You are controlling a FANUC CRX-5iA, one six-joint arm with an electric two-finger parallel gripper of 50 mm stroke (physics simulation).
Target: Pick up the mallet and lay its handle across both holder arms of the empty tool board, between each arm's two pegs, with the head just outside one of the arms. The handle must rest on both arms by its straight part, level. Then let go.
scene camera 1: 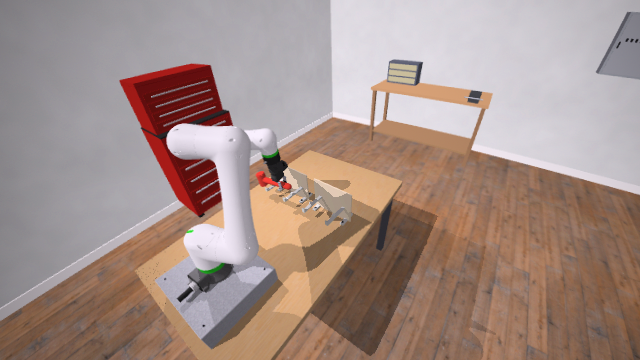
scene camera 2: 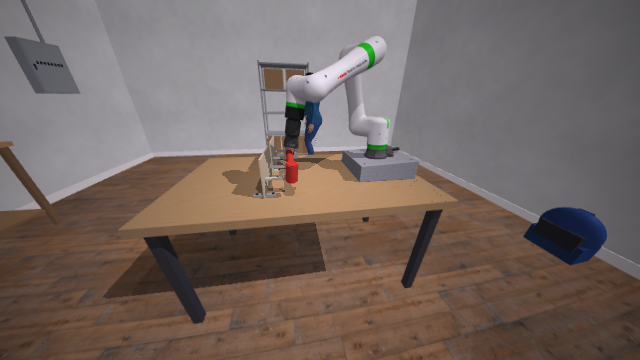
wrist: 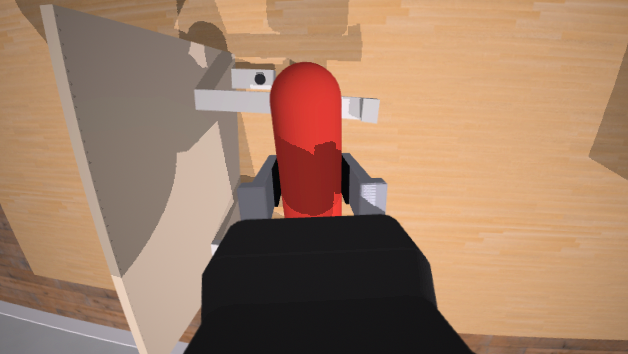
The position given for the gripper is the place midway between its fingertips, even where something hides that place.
Note:
In view: the gripper [wrist: 309, 169], a red mallet [wrist: 305, 99], a tool board [wrist: 152, 118] and a tool board [scene camera 1: 339, 202].

